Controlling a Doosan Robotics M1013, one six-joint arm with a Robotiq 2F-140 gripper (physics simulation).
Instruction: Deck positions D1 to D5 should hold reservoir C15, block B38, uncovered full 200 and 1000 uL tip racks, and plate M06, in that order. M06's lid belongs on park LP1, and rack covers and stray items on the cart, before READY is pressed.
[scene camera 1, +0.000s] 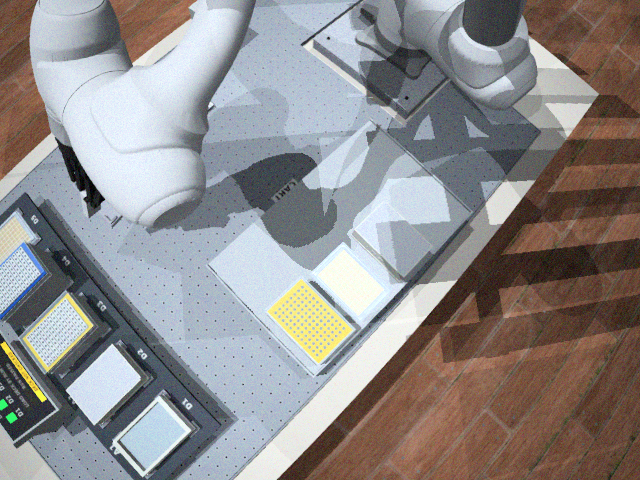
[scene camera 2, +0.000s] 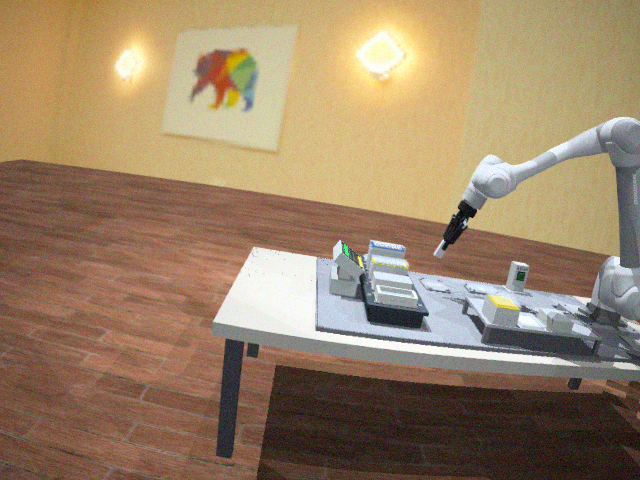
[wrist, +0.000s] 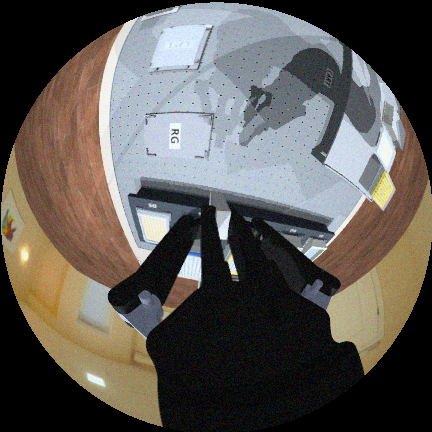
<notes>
My gripper (scene camera 1: 92, 211) is shut, with nothing in its grasp. Also in view: an RG pad (wrist: 195, 129) and a cart tray (wrist: 352, 145).
My gripper is seen too in scene camera 2 (scene camera 2: 437, 256) and in the wrist view (wrist: 214, 201).
</notes>
